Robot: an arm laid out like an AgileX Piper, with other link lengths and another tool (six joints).
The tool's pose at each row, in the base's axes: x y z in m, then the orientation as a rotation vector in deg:
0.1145 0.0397 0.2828 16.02 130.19 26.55
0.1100 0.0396 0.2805 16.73 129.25 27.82
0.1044 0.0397 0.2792 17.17 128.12 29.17
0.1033 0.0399 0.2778 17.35 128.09 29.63
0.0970 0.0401 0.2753 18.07 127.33 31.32
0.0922 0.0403 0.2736 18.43 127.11 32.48
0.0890 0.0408 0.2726 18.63 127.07 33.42
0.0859 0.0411 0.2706 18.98 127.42 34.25
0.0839 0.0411 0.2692 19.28 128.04 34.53
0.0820 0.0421 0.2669 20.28 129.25 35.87
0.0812 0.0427 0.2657 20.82 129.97 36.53
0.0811 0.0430 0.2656 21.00 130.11 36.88
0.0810 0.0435 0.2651 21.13 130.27 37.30
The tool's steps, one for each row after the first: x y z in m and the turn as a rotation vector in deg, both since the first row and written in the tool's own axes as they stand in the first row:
0.0045 -0.0013 -0.0019 -0.86 -0.66 0.90
0.0091 -0.0020 -0.0052 -1.91 -1.46 1.63
0.0109 -0.0025 -0.0051 -2.17 -1.39 1.91
0.0168 -0.0037 -0.0082 -3.28 -1.75 2.98
0.0212 -0.0045 -0.0106 -4.01 -1.69 3.63
0.0242 -0.0046 -0.0123 -4.60 -1.50 4.10
0.0277 -0.0053 -0.0132 -4.97 -0.97 4.64
0.0299 -0.0060 -0.0139 -4.91 -0.32 4.97
0.0331 -0.0061 -0.0136 -5.20 1.14 6.18
0.0346 -0.0061 -0.0133 -5.30 1.98 6.81
0.0348 -0.0059 -0.0132 -5.44 2.20 7.06
0.0354 -0.0057 -0.0129 -5.64 2.46 7.29

